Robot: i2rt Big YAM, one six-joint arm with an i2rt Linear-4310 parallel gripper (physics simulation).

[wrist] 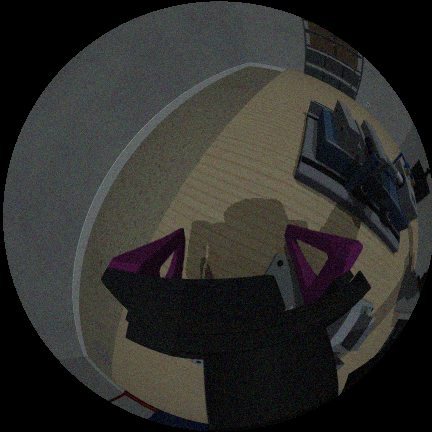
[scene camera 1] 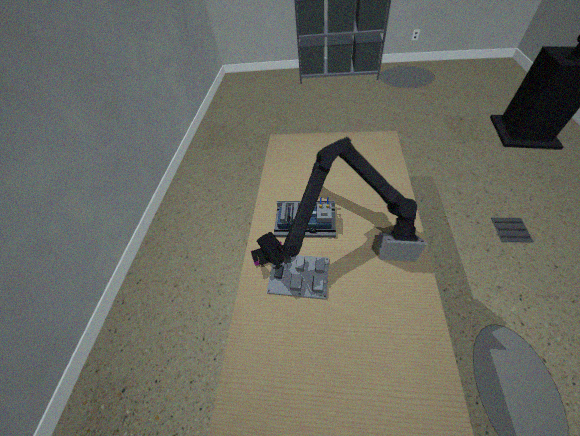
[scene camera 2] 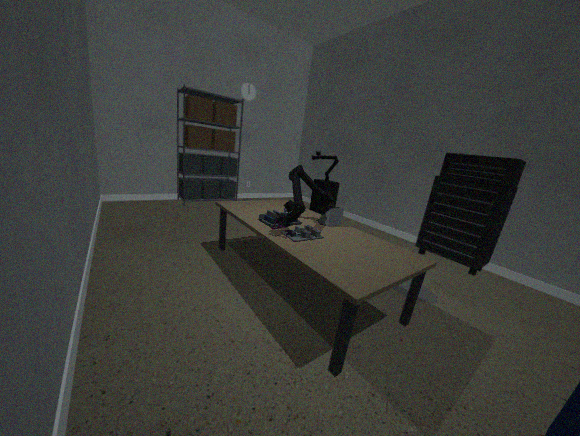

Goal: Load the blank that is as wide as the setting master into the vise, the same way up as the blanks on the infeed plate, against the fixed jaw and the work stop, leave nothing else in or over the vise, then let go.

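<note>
The infeed plate [scene camera 1: 281,288] [scene camera 2: 310,239] [wrist: 283,281] carries several upright grey blanks, among them one blank [scene camera 1: 318,284] at the near right and another blank [scene camera 1: 296,283] beside it. A dark block [scene camera 1: 278,272] sits at the plate's left. The blue and grey vise [scene camera 1: 286,215] [wrist: 332,140] stands on its base behind the plate; the arm crosses over it in scene camera 1, and what its jaws hold is unclear. My gripper [scene camera 1: 268,253] [wrist: 237,232] is open and empty, with magenta fingers, above the table just left of the plate. I cannot tell which block is the setting master.
A light block [scene camera 1: 325,213] with blue and yellow parts stands on the right of the vise's base. The arm's grey mount [scene camera 1: 401,249] is at the table's right edge. The table's [scene camera 1: 340,360] left edge passes close to my gripper.
</note>
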